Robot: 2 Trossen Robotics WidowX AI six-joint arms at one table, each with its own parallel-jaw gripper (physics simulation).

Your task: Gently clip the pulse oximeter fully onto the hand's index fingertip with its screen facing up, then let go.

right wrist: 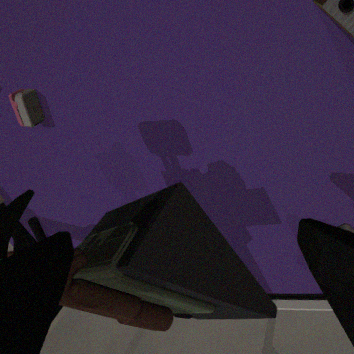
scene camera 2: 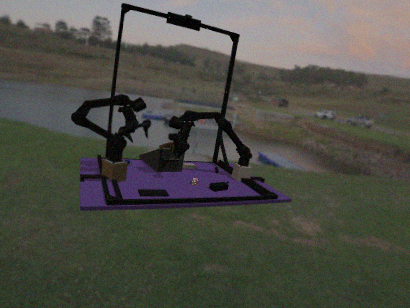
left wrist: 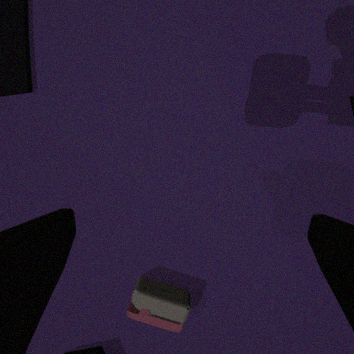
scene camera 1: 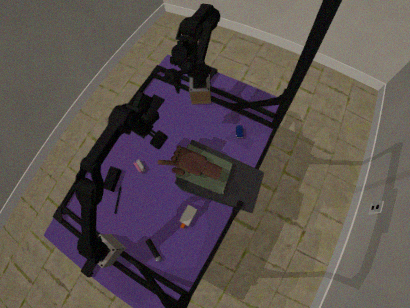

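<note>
The pulse oximeter, small and white with a pink edge and a dark face, lies on the purple mat. The brown hand rests on a green pad on a dark wedge-shaped stand; one finger points left toward the oximeter in scene camera 1. My left gripper is open and empty, pointing down above the mat; the oximeter shows low between its fingers in the left wrist view. My right gripper is open and empty, raised high.
A white box with an orange part and a dark cylinder lie near the stand's lower side. A black block and a thin black rod lie near the left arm. A blue object lies above the stand. A black frame borders the mat.
</note>
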